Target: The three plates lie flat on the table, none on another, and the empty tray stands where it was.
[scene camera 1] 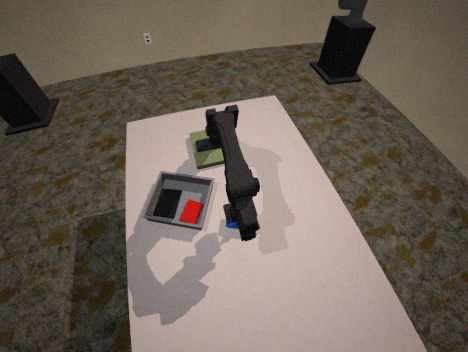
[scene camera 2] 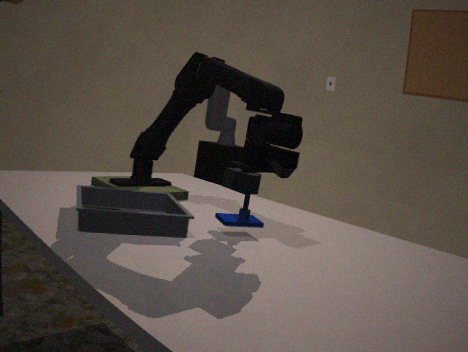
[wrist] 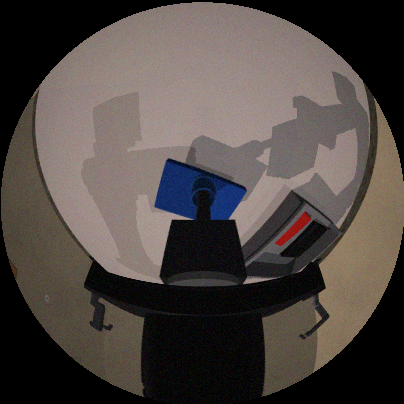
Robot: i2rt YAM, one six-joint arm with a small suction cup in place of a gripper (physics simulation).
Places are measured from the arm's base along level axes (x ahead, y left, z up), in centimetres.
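Where they show: hand, tool point: (scene camera 2: 242, 224) (wrist: 202, 182); arm's base, link origin: (scene camera 1: 216, 143) (scene camera 2: 140, 183).
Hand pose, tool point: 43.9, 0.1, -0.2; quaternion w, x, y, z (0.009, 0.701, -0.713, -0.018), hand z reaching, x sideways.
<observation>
Things, the pixels of their top centre, and the offset from my tool point, as dx, dy, dz. Level surfaces: height alone.
- blue plate, top centre: (wrist: 197, 199) (scene camera 2: 239, 217) (scene camera 1: 239, 219) -1.7, +0.6, +1.2
- grey tray, top centre: (scene camera 2: 129, 199) (wrist: 296, 256) (scene camera 1: 179, 196) -16.6, -21.0, +2.4
- red plate, top centre: (wrist: 289, 228) (scene camera 1: 191, 211) -10.8, -17.3, -1.3
- black plate, top centre: (wrist: 305, 242) (scene camera 1: 167, 202) -17.5, -26.7, -1.3
- pale table, surface height: dz -2.6
My suction gripper (scene camera 2: 244, 215) (wrist: 203, 186) is shut on the blue plate (scene camera 1: 231, 225) (scene camera 2: 227, 219) (wrist: 172, 192). The plate hangs about level, a little above the table, with its shadow apart beneath it; the arm hides most of it in scene camera 1. The grey tray (scene camera 1: 172, 223) (scene camera 2: 130, 222) (wrist: 271, 227) stands upright on the table beside the held plate, apart from it. Inside it lie a red plate (scene camera 1: 191, 211) (wrist: 294, 229) and a black plate (scene camera 1: 167, 202) (wrist: 306, 240), side by side. The tray's wall hides both in scene camera 2.
The arm's green base slab (scene camera 1: 209, 161) (scene camera 2: 176, 193) sits on the table behind the tray. The pale table (scene camera 1: 300, 280) (scene camera 2: 350, 280) has a long edge near the tray's outer side. Dark pedestals (scene camera 1: 346, 50) stand on the floor beyond the table.
</observation>
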